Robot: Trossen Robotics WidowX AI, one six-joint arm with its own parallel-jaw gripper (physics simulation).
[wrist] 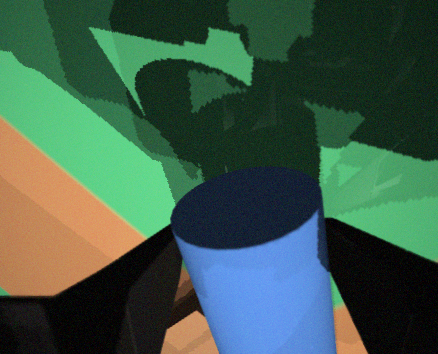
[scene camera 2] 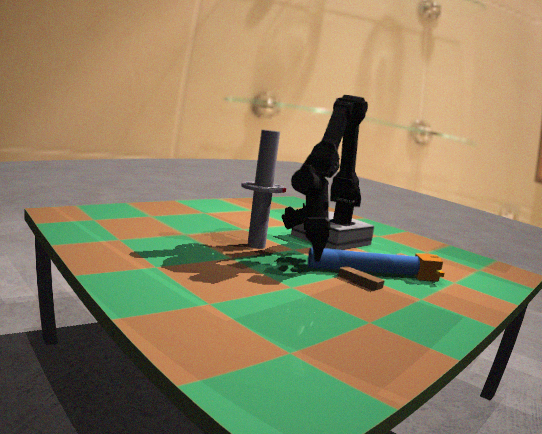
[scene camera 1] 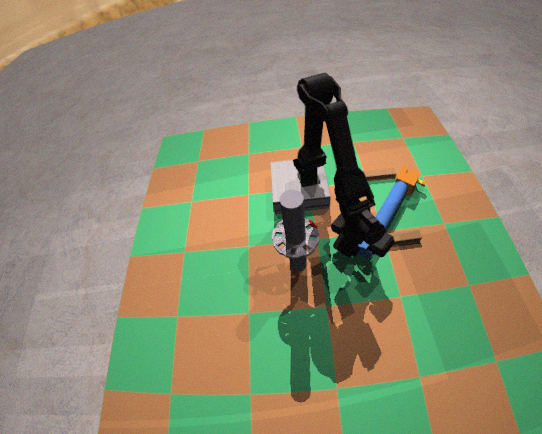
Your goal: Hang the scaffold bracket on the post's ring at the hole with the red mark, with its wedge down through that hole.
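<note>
The scaffold bracket is a blue tube point(scene camera 1: 391, 200) point(scene camera 2: 373, 263) point(wrist: 260, 281) with an orange head point(scene camera 1: 408, 176) point(scene camera 2: 429, 266) at its far end. It lies low across two brown bars on the mat. My gripper point(scene camera 1: 365, 246) point(scene camera 2: 317, 254) point(wrist: 251, 230) is shut on the tube's free end, with one black finger on each side of it in the wrist view. The grey post point(scene camera 1: 292, 215) point(scene camera 2: 265, 172) stands upright to the left. Its ring point(scene camera 1: 278, 241) point(scene camera 2: 252, 186) carries several holes and a red mark point(scene camera 1: 312, 224) point(scene camera 2: 284, 189) on the side facing the arm.
The arm's grey base block point(scene camera 1: 284, 176) point(scene camera 2: 351, 234) sits just behind the post. Two brown bars point(scene camera 1: 404, 243) point(scene camera 1: 381, 176) point(scene camera 2: 360, 277) lie under the bracket. All stand on a green and orange checkered mat point(scene camera 1: 213, 344) point(scene camera 2: 312, 327).
</note>
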